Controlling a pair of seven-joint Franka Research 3 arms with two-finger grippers.
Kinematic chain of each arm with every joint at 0, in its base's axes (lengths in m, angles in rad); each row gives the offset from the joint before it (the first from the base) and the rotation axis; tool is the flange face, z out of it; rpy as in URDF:
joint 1: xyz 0 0 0.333 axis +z
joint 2: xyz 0 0 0 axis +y
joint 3: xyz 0 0 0.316 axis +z
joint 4: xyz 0.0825 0 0 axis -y
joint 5: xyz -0.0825 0 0.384 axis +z
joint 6: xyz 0 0 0 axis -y
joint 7: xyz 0.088 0 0 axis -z
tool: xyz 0 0 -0.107 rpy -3.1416 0 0
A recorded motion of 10 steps. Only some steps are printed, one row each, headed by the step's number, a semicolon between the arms.
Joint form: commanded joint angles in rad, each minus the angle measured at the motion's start. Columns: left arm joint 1, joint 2, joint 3, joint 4, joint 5, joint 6, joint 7; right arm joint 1, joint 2, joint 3, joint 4, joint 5, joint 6, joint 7.
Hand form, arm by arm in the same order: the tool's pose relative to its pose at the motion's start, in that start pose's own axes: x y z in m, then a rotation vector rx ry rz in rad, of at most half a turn. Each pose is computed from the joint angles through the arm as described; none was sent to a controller.
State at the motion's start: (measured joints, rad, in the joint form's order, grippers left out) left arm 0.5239 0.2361 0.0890 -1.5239 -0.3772 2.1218 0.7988; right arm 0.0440 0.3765 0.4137 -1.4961 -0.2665 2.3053 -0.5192
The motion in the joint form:
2: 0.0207 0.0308 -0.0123 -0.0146 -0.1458 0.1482 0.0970; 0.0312 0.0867 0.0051 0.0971 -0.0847 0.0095 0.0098
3: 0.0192 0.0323 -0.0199 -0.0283 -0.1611 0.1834 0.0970; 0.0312 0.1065 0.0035 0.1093 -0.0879 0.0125 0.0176
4: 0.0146 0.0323 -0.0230 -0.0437 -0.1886 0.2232 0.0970; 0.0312 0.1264 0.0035 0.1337 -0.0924 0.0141 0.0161
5: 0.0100 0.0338 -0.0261 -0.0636 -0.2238 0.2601 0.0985; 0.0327 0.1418 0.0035 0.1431 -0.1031 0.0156 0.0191
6: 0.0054 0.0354 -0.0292 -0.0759 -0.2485 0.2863 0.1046; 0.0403 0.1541 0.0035 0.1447 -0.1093 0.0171 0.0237
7: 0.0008 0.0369 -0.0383 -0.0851 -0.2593 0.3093 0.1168; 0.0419 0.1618 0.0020 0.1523 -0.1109 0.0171 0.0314
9: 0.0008 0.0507 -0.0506 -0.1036 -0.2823 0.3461 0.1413; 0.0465 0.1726 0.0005 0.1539 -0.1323 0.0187 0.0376
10: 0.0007 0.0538 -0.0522 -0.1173 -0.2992 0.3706 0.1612; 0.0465 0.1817 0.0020 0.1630 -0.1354 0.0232 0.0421
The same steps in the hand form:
2: 0.0009 -0.0175 0.0115 0.0135 0.1510 -0.0117; 0.0209 0.0017 0.0163 -0.0373 0.0143 -0.0474
3: 0.0016 -0.0155 0.0166 0.0194 0.1709 -0.0219; 0.0198 0.0043 0.0250 -0.0331 0.0126 -0.0361
4: 0.0019 -0.0141 0.0207 0.0245 0.1994 -0.0413; 0.0209 0.0094 0.0286 -0.0363 0.0188 -0.0326
5: 0.0001 -0.0124 0.0279 0.0217 0.2246 -0.0673; 0.0209 0.0099 0.0353 -0.0369 0.0149 -0.0343
6: -0.0001 -0.0103 0.0330 0.0203 0.2426 -0.0792; 0.0228 0.0048 0.0428 -0.0301 0.0108 -0.0391
7: 0.0021 -0.0050 0.0381 0.0211 0.2540 -0.0706; 0.0230 0.0059 0.0452 -0.0300 0.0109 -0.0304
9: -0.0012 -0.0028 0.0538 0.0206 0.2613 -0.0689; 0.0231 0.0035 0.0520 -0.0363 0.0007 -0.0407
10: -0.0049 -0.0038 0.0594 0.0276 0.2695 -0.0685; 0.0240 0.0047 0.0541 -0.0380 0.0060 -0.0359

